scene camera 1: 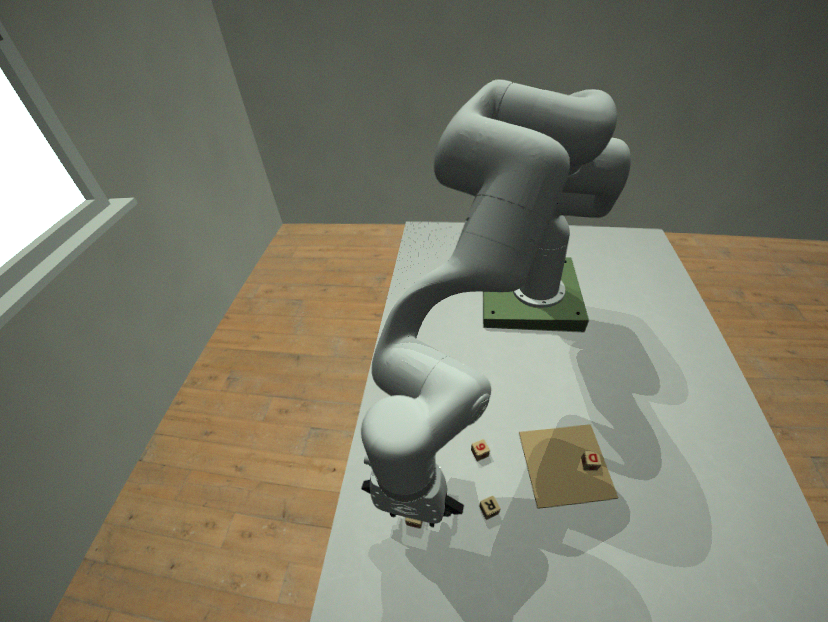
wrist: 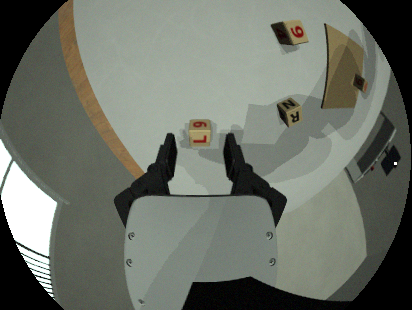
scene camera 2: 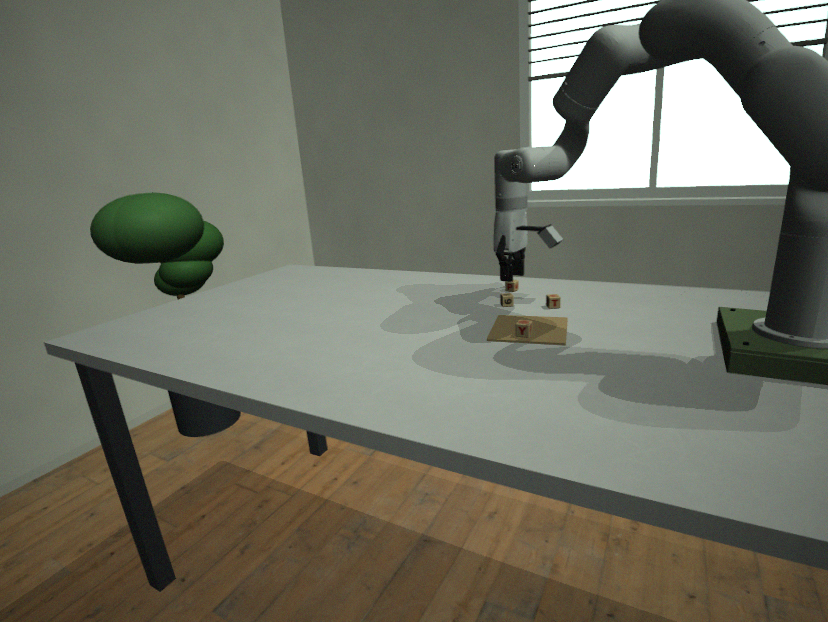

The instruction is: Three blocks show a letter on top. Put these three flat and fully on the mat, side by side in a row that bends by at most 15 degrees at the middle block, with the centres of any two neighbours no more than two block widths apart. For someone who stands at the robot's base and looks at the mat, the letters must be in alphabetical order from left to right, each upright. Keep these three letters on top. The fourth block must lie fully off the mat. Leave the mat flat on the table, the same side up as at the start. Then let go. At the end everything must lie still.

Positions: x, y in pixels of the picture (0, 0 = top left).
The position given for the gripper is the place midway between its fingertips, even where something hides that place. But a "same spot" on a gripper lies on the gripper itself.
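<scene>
You'd find the gripper in scene camera 1 (414, 512), and a tan mat is there as well, in scene camera 1 (553, 456). The wrist view shows the gripper and the tan mat too, and so does scene camera 2. For the gripper, (scene camera 2: 507, 270) and (wrist: 243, 157) are the same spot. And on the tan mat, (wrist: 344, 56) and (scene camera 2: 545, 324) are the same spot.
</scene>
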